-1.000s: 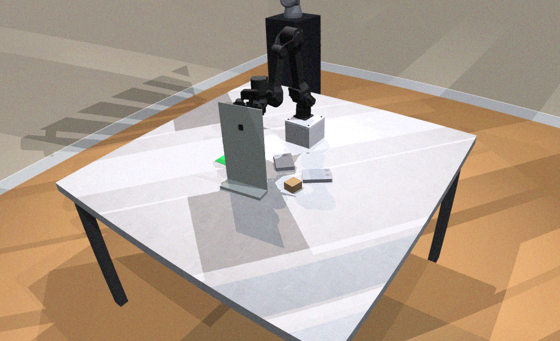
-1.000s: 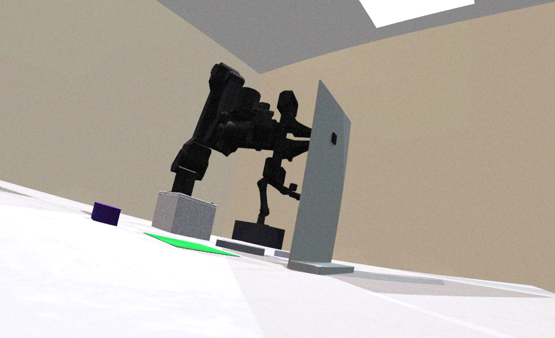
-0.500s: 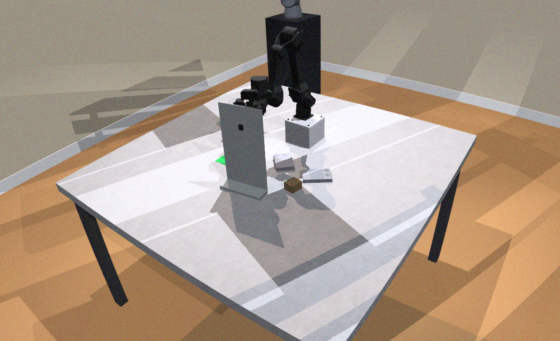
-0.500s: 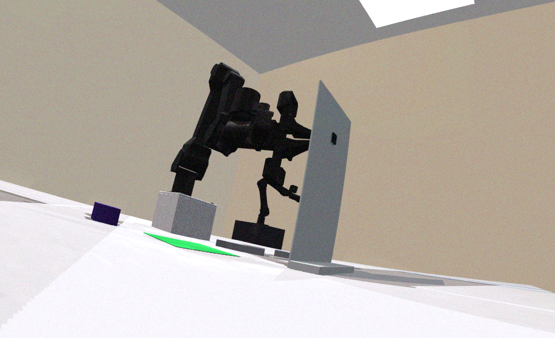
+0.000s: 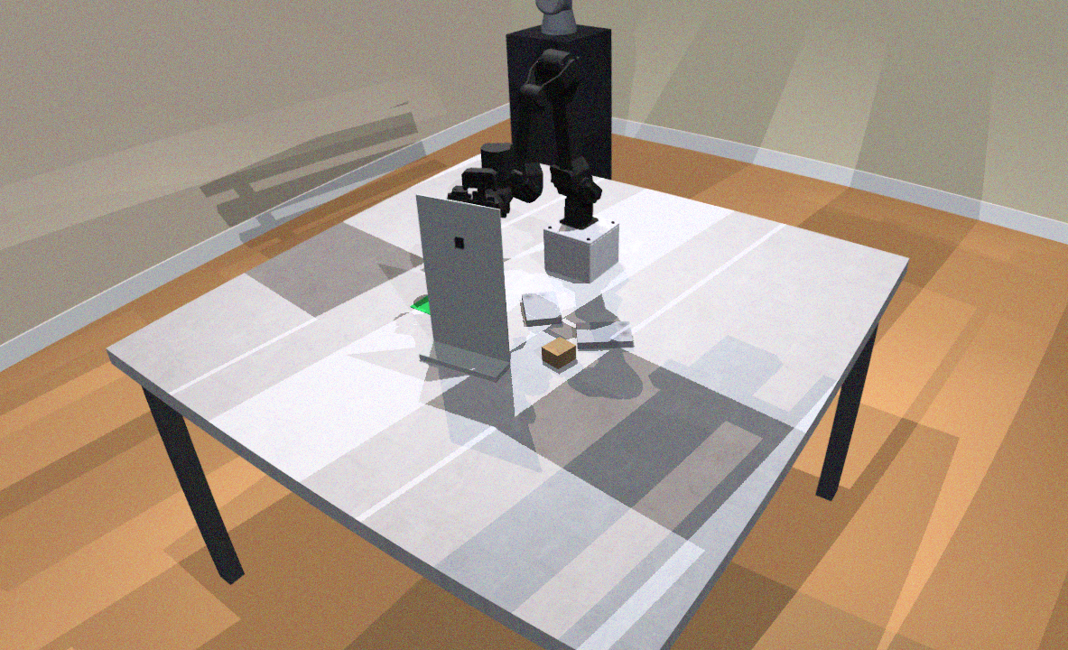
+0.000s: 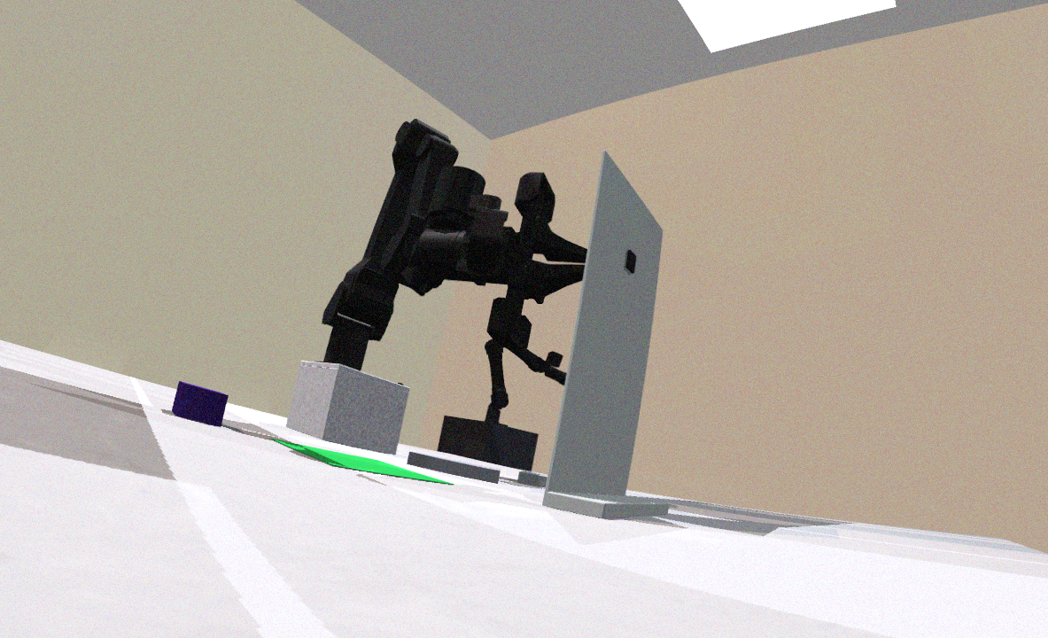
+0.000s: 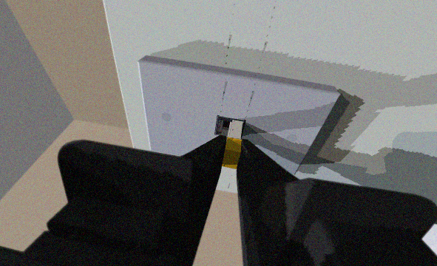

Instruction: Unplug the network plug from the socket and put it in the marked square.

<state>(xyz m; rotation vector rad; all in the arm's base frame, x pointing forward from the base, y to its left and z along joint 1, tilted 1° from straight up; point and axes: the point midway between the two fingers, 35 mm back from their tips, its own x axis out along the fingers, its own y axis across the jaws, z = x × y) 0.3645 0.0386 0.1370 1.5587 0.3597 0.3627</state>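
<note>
Now: the green marked square 24 cm below my gripper tip, 17 cm to the right of it and 9 cm behind it. The rest, counted from my gripper tip: yellow network plug: right at my gripper tip; upright panel: 9 cm below, 3 cm ahead, 1 cm to the left; thin pale tab: 1 cm ahead.
</note>
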